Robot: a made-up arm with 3 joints. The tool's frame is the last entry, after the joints. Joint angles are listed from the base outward.
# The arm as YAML. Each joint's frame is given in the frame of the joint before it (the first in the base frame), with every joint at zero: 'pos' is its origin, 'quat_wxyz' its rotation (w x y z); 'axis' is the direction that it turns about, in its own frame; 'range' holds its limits. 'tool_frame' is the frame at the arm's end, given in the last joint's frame.
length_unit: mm
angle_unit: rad
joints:
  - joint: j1
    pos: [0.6, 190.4, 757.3]
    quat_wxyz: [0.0, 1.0, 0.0, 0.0]
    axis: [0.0, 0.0, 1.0]
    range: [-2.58, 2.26]
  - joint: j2
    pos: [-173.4, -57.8, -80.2]
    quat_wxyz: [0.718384, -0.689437, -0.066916, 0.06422]
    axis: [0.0, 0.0, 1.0]
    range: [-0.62, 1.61]
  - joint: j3
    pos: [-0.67, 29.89, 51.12]
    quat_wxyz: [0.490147, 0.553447, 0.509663, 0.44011]
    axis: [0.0, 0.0, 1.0]
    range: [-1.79, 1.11]
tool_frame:
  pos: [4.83, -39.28, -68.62]
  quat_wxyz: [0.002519, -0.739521, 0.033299, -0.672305]
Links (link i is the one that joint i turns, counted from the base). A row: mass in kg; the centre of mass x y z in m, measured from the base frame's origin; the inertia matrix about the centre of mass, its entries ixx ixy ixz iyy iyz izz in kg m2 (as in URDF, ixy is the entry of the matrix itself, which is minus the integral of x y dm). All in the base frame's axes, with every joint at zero. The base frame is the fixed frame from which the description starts. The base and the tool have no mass.
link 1: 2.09; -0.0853 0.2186 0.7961; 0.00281 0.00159 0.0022 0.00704 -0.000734 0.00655
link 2: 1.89; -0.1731 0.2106 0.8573; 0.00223 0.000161 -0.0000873 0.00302 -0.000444 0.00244
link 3: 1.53; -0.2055 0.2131 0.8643; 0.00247 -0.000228 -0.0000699 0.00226 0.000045 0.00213
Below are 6 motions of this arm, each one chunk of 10 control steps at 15 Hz.
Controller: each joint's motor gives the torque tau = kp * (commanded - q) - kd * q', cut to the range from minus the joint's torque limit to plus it. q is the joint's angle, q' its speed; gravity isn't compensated. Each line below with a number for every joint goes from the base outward.
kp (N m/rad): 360 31 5.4
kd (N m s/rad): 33 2.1 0.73
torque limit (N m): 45 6.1 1.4
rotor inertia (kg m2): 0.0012 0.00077 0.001
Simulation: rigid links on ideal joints. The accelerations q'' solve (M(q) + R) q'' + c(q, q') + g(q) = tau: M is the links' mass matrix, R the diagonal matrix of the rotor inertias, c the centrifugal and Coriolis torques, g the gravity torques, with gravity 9.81 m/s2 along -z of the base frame. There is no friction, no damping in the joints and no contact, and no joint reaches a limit. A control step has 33 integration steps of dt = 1/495 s. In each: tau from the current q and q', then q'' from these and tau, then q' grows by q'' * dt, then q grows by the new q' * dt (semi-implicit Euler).
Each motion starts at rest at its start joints. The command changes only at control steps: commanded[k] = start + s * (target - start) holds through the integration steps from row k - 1 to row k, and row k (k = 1, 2, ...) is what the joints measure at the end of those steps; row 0 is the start. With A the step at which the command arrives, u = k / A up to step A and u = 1 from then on. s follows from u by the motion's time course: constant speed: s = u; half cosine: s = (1 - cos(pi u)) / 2; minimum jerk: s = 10 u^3 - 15 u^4 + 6 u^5; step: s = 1 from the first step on.
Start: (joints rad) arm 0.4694 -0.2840 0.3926
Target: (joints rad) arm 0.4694 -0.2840 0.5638
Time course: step
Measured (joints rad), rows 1 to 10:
1: 0.4694 -0.2842 0.4434
2: 0.4694 -0.2845 0.4762
3: 0.4694 -0.2847 0.4961
4: 0.4694 -0.2847 0.5081
5: 0.4694 -0.2848 0.5153
6: 0.4694 -0.2848 0.5197
7: 0.4694 -0.2848 0.5224
8: 0.4694 -0.2848 0.5240
9: 0.4694 -0.2848 0.5250
10: 0.4694 -0.2848 0.5256

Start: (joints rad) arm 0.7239 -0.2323 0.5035
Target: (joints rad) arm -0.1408 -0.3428 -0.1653
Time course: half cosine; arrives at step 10
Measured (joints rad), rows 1 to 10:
1: 0.7130 -0.2334 0.4824
2: 0.6758 -0.2387 0.4504
3: 0.6081 -0.2483 0.4019
4: 0.5127 -0.2615 0.3356
5: 0.3973 -0.2770 0.2543
6: 0.2722 -0.2936 0.1641
7: 0.1493 -0.3096 0.0724
8: 0.0405 -0.3236 -0.0125
9: -0.0436 -0.3341 -0.0826
10: -0.0949 -0.3399 -0.1315

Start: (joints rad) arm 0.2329 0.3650 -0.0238
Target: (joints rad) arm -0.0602 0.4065 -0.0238
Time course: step
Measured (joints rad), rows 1 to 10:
1: 0.0859 0.4039 -0.0375
2: 0.0080 0.4174 -0.0483
3: -0.0284 0.4222 -0.0544
4: -0.0453 0.4239 -0.0577
5: -0.0533 0.4245 -0.0596
6: -0.0570 0.4248 -0.0607
7: -0.0587 0.4249 -0.0614
8: -0.0595 0.4249 -0.0617
9: -0.0599 0.4249 -0.0619
10: -0.0600 0.4249 -0.0621

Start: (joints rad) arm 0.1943 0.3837 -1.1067
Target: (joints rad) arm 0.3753 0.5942 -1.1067
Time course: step
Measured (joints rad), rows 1 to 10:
1: 0.2869 0.5274 -1.1120
2: 0.3341 0.5822 -1.1104
3: 0.3561 0.6020 -1.1105
4: 0.3663 0.6091 -1.1111
5: 0.3711 0.6116 -1.1116
6: 0.3733 0.6125 -1.1120
7: 0.3744 0.6129 -1.1123
8: 0.3749 0.6130 -1.1125
9: 0.3751 0.6130 -1.1126
10: 0.3752 0.6130 -1.1127

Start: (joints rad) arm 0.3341 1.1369 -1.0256
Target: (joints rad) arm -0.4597 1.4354 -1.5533
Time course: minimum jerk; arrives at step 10
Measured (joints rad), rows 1 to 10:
1: 0.3306 1.1529 -1.0283
2: 0.3087 1.1682 -1.0397
3: 0.2547 1.1936 -1.0678
4: 0.1648 1.2320 -1.1164
5: 0.0462 1.2805 -1.1836
6: -0.0865 1.3327 -1.2624
7: -0.2144 1.3809 -1.3425
8: -0.3193 1.4184 -1.4130
9: -0.3899 1.4415 -1.4660
10: -0.4271 1.4516 -1.4995

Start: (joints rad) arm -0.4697 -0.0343 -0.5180
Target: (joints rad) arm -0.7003 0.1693 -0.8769
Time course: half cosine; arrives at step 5
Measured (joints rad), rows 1 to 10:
1: -0.4811 -0.0170 -0.5428
2: -0.5165 0.0222 -0.5925
3: -0.5707 0.0772 -0.6660
4: -0.6270 0.1305 -0.7459
5: -0.6657 0.1627 -0.8080
6: -0.6841 0.1747 -0.8449
7: -0.6927 0.1790 -0.8660
8: -0.6968 0.1806 -0.8782
9: -0.6987 0.1811 -0.8853
10: -0.6995 0.1813 -0.8894

